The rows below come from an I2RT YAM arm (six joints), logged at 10 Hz.
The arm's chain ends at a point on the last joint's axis. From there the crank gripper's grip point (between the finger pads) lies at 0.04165 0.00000 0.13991 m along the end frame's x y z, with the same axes.
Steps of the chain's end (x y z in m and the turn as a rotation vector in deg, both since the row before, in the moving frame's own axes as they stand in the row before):
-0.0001, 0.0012, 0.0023, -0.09, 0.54, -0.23
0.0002, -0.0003, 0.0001, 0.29, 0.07, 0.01
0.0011, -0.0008, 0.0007, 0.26, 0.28, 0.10
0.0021, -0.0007, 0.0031, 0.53, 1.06, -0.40
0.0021, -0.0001, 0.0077, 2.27, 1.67, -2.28
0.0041, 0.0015, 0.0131, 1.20, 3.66, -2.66
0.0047, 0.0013, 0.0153, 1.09, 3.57, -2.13
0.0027, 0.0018, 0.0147, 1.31, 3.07, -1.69
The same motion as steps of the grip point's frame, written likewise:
0.0012, 0.0012, 0.0019, -0.09, 0.54, -0.23
0.0004, -0.0010, 0.0000, 0.29, 0.07, 0.01
0.0018, -0.0014, 0.0005, 0.26, 0.28, 0.10
0.0047, -0.0023, 0.0023, 0.53, 1.06, -0.40
0.0060, -0.0074, 0.0063, 2.27, 1.67, -2.28
0.0128, -0.0035, 0.0101, 1.20, 3.66, -2.66
0.0133, -0.0030, 0.0124, 1.09, 3.57, -2.13
0.0101, -0.0027, 0.0122, 1.31, 3.07, -1.69

